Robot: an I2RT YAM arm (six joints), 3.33 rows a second.
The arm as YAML. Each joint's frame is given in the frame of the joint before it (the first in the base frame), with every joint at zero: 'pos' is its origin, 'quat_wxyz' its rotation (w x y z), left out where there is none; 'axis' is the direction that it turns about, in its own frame. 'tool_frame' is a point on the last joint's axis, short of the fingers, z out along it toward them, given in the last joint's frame.
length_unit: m
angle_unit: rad
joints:
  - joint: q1
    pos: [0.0, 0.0, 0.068]
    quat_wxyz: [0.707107, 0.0, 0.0, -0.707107]
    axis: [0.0, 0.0, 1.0]
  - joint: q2
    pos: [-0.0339, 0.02, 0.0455]
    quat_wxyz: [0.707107, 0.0, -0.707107, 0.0]
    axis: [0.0, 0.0, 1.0]
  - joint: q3
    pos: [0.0, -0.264, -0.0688]
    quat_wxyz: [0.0, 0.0, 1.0, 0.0]
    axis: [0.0, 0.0, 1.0]
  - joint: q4
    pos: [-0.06, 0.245, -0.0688]
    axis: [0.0, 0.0, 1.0]
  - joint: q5
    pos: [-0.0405, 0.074, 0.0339]
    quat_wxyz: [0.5, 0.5, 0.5, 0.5]
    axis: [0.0, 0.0, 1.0]
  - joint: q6
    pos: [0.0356, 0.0, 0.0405]
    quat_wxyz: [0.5, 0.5, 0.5, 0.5]
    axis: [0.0, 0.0, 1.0]
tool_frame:
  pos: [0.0, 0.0, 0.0]
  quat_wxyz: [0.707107, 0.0, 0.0, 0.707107]
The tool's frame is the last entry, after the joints.
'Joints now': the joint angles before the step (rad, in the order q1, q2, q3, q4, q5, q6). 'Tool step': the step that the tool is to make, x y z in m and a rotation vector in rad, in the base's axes. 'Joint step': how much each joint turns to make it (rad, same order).
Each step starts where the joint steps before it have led.
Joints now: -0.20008, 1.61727, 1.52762, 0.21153, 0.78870, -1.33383
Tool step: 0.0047, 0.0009, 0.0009, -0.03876, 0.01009, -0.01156
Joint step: 0.00545, 0.01798, 0.00692, 0.05152, 0.01118, -0.05993
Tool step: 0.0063, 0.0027, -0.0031, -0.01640, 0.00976, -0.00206
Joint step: 0.01051, 0.02031, 0.00420, 0.03020, 0.00937, -0.02856
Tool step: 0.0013, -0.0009, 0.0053, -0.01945, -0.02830, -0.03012
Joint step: 0.00000, 0.01236, 0.01505, 0.04994, 0.02670, -0.02898
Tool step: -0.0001, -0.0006, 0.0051, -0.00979, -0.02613, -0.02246
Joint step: -0.00033, 0.00648, 0.01337, 0.03204, 0.02026, -0.01528
